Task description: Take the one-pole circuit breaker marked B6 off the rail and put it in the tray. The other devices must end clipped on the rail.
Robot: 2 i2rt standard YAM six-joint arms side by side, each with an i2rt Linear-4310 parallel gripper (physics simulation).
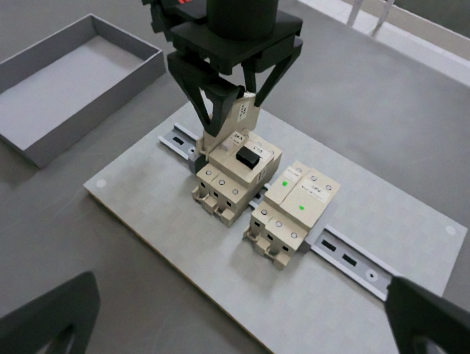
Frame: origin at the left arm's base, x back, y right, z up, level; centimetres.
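Seen in the pictures: left gripper, between the fingertips: (233, 118); right gripper, between the fingertips: (241, 288).
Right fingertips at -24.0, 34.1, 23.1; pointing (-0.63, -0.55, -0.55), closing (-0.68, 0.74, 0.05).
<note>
Offsets run from my right fingertips to a thing's middle, as dx, dy, dz. "spot": to the spot under its first point.
My left gripper (233, 118) is shut on a narrow beige one-pole device {-15.5, -14.5, -14.6} (243, 119) near the rail's left end. The device stands higher than its neighbours; its label is too small to read as B6, and its contact with the rail {spot: -14.3, +4.8, -21.0} (354, 260) is hidden. Right beside it, a narrow device with a pale lever {spot: -12.4, -11.9, -14.4} (229, 144) and a wider one with a black lever {-12.3, -9.5, -17.5} (248, 157) sit on the rail. After a gap, a narrow device {-12.6, -5.0, -18.0} (284, 183) and a wider one {-12.9, -2.3, -18.1} (303, 207), both with green marks, sit on it. My right gripper (241, 288) is open above the board's front. The grey tray {-7.9, -40.5, -21.1} (95, 105) is at upper left.
The rail is fixed on a pale board {spot: -3.8, -16.2, -21.1} (150, 200) with white dots near its corners. Grey end pieces {-12.3, -15.4, -18.9} (196, 163) {-13.6, -0.1, -18.9} (305, 244) flank the devices. The left arm's dark wrist (242, 17) rises over the left end of the rail. A pale ledge shows at upper right.
</note>
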